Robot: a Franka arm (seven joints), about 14 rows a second.
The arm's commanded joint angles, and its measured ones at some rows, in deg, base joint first. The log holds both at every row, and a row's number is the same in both.
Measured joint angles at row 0: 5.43 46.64 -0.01 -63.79 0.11 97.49 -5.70
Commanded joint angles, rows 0 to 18: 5.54 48.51 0.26 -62.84 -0.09 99.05 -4.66; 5.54 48.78 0.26 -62.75 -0.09 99.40 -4.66; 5.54 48.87 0.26 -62.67 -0.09 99.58 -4.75; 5.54 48.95 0.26 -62.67 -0.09 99.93 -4.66; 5.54 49.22 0.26 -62.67 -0.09 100.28 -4.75; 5.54 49.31 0.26 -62.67 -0.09 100.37 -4.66; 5.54 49.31 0.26 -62.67 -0.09 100.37 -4.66; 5.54 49.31 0.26 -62.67 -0.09 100.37 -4.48; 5.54 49.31 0.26 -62.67 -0.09 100.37 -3.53; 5.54 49.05 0.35 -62.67 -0.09 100.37 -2.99; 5.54 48.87 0.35 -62.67 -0.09 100.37 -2.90; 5.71 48.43 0.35 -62.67 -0.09 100.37 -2.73; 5.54 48.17 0.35 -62.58 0.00 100.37 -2.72; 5.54 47.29 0.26 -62.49 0.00 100.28 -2.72; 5.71 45.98 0.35 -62.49 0.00 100.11 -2.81; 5.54 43.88 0.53 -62.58 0.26 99.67 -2.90; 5.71 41.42 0.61 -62.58 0.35 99.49 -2.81; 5.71 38.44 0.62 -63.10 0.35 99.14 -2.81; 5.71 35.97 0.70 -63.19 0.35 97.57 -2.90
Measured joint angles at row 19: 5.76 42.63 0.18 -61.09 0.12 100.23 -3.81
